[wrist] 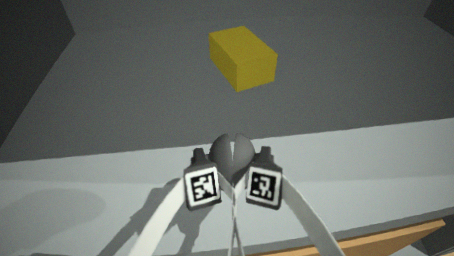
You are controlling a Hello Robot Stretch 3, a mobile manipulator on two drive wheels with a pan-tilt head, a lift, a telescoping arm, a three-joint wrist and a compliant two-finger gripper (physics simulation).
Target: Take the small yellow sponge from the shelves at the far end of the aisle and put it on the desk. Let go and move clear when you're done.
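Frame: origin at the robot's base, x up, y right, z ahead, level; metres.
Seen in the pictures: gripper, fingertip midpoint: (232, 153).
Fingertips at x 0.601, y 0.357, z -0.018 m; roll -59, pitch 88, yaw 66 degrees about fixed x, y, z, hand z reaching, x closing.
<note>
Pixels of each thing's middle, then the offset from my fingertips to it. "*": a spot on its surface instead. Level surfaces: height alone.
- small yellow sponge, body centre: (240, 56) dy +0.213, dx -0.045, dz -0.012 m
- dark grey shaded shelf surface, surface height: dx -0.068 m
- shelf, surface height: dx -0.068 m
- upper right corner, surface spot: (442, 15) * dy +0.426, dx -0.043, dz -0.495 m
The small yellow sponge (245, 56) is a block lying in the upper middle of the wrist view, on a dark grey shaded shelf surface (125, 100). My gripper (232, 153) is shut, its two dark rounded fingertips together with nothing held between them. It shows below the sponge in the view, apart from it, in front of the light grey front strip of the shelf (350, 155). The desk does not show in this view.
Dark upright panels stand at the left (30, 60) and at the upper right corner (442, 15). A light wooden board edge (390, 237) shows at the lower right, below the grey shelf front. The gripper's shadow falls on the shelf front at the lower left.
</note>
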